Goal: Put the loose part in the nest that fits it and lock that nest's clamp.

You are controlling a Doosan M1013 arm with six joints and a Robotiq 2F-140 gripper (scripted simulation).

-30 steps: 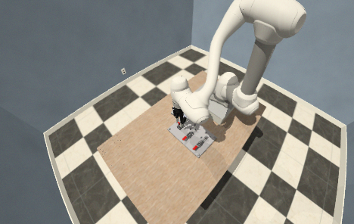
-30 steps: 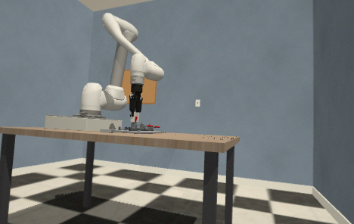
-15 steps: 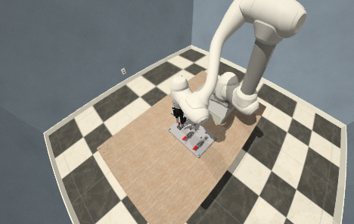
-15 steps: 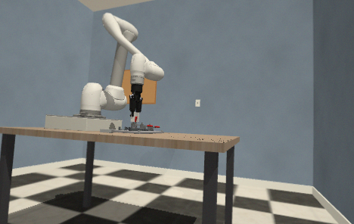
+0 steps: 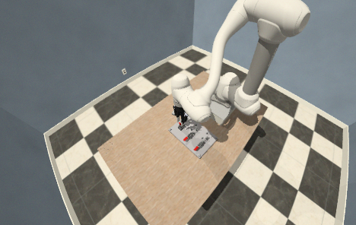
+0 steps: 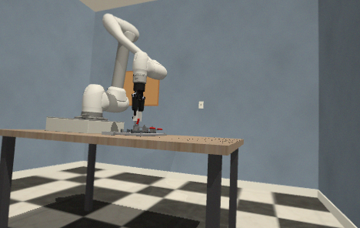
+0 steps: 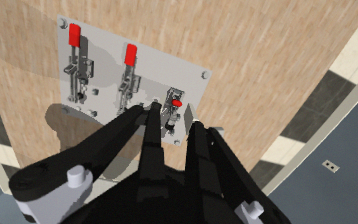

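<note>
The light grey part lies 14 cm to the right of my hand, 12 cm behind it and 11 cm below it. Also, from my hand: grey fixture plate 12 cm below, 11 cm to the left, 1 cm behind.
</note>
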